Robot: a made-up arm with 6 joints.
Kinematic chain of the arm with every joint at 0, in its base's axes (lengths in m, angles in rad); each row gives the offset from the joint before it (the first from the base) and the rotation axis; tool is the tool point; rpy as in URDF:
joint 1: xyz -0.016 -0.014 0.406 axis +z
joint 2: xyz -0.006 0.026 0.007 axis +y
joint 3: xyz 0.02 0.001 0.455 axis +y
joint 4: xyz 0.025 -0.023 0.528 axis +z
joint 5: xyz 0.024 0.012 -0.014 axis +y
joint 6: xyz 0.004 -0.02 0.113 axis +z
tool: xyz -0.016 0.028 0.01 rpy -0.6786 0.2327 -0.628
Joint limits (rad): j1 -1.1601..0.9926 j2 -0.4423..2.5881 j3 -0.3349..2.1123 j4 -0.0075..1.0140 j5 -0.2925..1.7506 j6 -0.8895..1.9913
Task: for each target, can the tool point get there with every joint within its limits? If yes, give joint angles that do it. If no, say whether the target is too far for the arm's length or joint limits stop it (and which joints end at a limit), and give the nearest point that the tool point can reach.
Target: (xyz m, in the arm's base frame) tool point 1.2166 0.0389 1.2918
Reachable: no: too far | nearest point 0.8730 0.0242 1.0480 | short by 0.421 m
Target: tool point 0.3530 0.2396 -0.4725
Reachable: yes | joints 0.4759 2.3357 0.2854 0.2225 1.3482 -0.1063
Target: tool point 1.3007 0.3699 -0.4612
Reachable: no: too far | nearest point 0.8683 0.2438 -0.1754 | short by 0.533 m
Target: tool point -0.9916 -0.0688 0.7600
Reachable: no: joint limits stop it (at a limit: joint 2, joint 3, joint 4, joint 5) | nearest point -0.6447 -0.0493 1.2678 | short by 0.615 m
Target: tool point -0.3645 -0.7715 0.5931
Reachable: no: joint limits stop it (at a limit: joint 1, joint 5, joint 6) | nearest point 0.1702 -0.5387 0.5931 | short by 0.583 m
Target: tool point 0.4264 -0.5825 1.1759
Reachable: yes | joints -0.9397 0.4904 0.2081 0.3997 0.9597 1.7337
